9 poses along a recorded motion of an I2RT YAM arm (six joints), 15 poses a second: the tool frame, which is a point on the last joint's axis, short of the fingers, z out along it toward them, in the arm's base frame.
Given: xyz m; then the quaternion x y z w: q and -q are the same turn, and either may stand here.
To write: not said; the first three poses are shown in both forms.
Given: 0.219 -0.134 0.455 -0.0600 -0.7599 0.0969 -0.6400
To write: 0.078 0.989 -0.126 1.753 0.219 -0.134 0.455
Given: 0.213 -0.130 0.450 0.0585 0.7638 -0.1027 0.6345
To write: 0.076 0.988 -0.133 1.767 0.213 -0.130 0.450
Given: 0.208 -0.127 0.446 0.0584 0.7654 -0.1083 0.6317
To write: 0.075 0.987 -0.140 1.774 0.208 -0.127 0.446
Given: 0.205 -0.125 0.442 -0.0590 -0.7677 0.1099 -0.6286
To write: 0.076 0.987 -0.141 1.782 0.205 -0.125 0.442
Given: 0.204 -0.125 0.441 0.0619 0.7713 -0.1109 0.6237
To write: 0.079 0.987 -0.142 1.795 0.204 -0.125 0.441
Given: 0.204 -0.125 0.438 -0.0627 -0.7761 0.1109 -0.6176
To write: 0.080 0.987 -0.141 1.810 0.204 -0.125 0.438
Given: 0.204 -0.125 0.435 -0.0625 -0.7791 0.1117 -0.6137
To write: 0.079 0.987 -0.141 1.820 0.204 -0.125 0.435
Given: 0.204 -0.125 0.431 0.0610 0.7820 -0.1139 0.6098
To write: 0.077 0.987 -0.144 1.830 0.204 -0.125 0.431
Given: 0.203 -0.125 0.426 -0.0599 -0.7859 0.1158 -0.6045
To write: 0.075 0.987 -0.145 1.843 0.203 -0.125 0.426
